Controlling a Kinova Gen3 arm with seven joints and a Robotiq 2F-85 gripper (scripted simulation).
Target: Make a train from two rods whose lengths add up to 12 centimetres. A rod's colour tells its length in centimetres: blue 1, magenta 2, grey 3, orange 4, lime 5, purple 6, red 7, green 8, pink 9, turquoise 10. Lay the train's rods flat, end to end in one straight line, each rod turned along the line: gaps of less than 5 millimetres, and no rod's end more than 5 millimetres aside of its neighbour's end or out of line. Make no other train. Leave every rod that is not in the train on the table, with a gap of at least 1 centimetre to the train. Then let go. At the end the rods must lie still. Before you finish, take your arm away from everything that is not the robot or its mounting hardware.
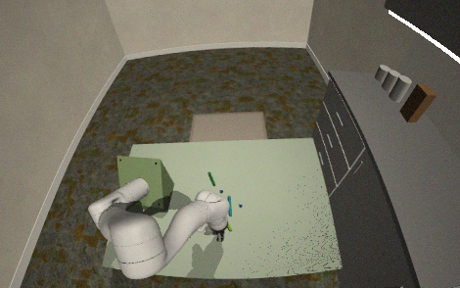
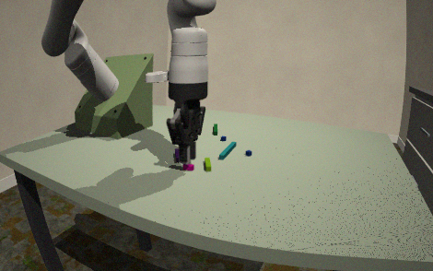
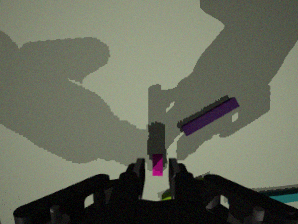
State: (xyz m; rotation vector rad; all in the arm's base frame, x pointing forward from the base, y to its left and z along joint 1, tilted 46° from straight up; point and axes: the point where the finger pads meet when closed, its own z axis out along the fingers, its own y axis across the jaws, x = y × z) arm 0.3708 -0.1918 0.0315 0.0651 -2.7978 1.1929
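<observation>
Now: the magenta rod 30 mm below my hand. Round my hand: purple rod: 50 mm behind, 50 mm to the left, 30 mm below; then turquoise rod: 30 mm ahead, 130 mm to the left, 30 mm below; then lime rod: 30 mm ahead, 30 mm to the left, 30 mm below.
</observation>
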